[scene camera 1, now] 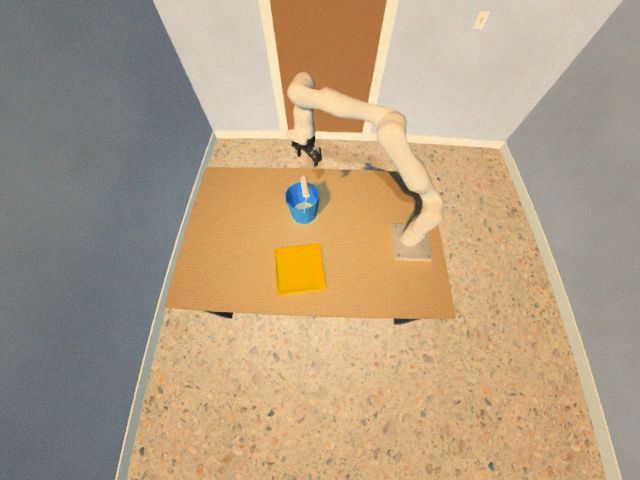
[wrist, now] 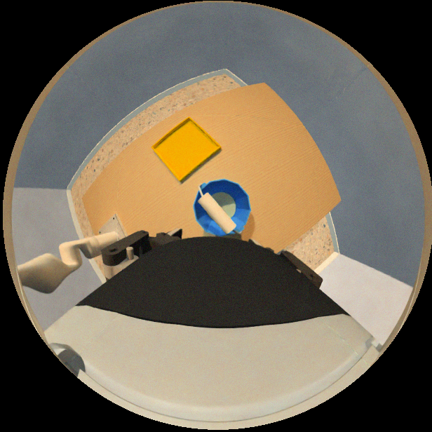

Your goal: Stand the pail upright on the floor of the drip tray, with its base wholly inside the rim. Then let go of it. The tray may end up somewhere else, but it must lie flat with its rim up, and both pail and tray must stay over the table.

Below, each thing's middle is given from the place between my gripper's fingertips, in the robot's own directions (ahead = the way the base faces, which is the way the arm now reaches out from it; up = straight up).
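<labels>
The yellow drip tray (scene camera 1: 299,268) is in my sight. Counted from my hand, it sits 5 cm ahead, with 35 cm to the left of the hand as well, and it is 38 cm below the hand.
</labels>
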